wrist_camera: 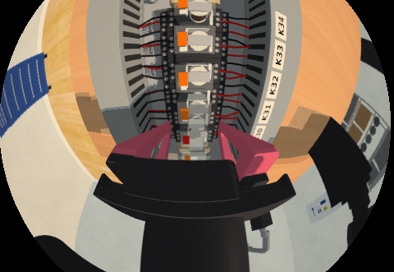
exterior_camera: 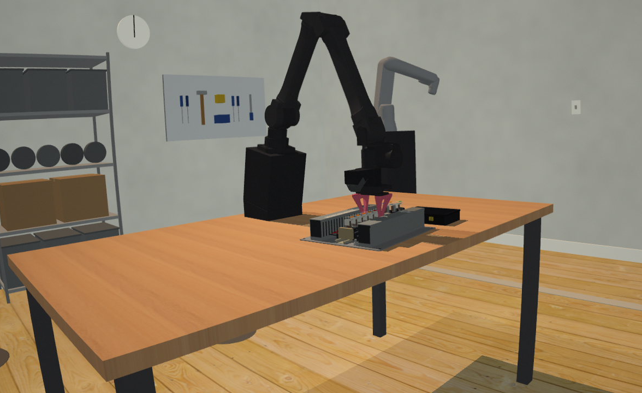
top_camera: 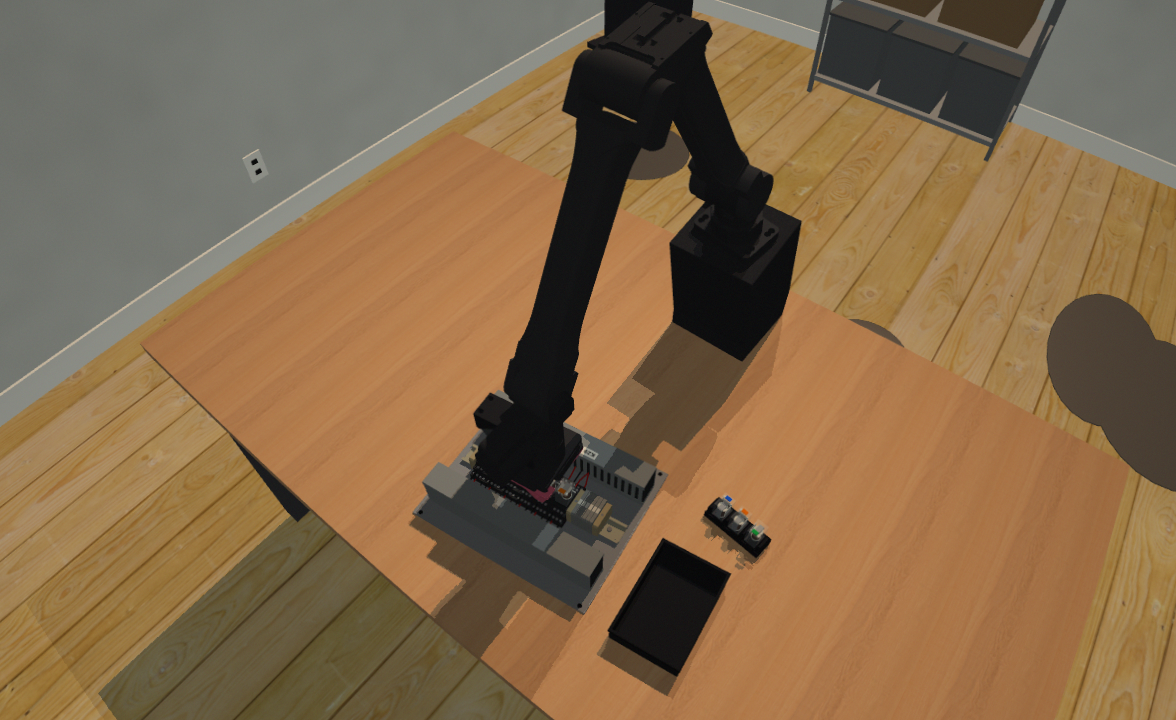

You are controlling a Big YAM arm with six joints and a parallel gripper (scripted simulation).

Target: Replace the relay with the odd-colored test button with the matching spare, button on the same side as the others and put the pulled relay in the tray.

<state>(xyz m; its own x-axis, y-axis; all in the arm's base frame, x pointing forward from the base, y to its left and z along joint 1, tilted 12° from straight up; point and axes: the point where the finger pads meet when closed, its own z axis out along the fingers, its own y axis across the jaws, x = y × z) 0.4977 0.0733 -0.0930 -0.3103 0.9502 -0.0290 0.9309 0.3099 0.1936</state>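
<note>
Now: hand 10 mm short of the grey relay panel, 20 mm to the left of it and 50 mm above it. From my hand the other things lie so: blue-button relay (180 mm behind, 200 mm to the left, 20 mm below); black tray (10 mm behind, 250 mm to the left, 40 mm below); black spare holder (180 mm behind, 230 mm to the left, 40 mm below).
</note>
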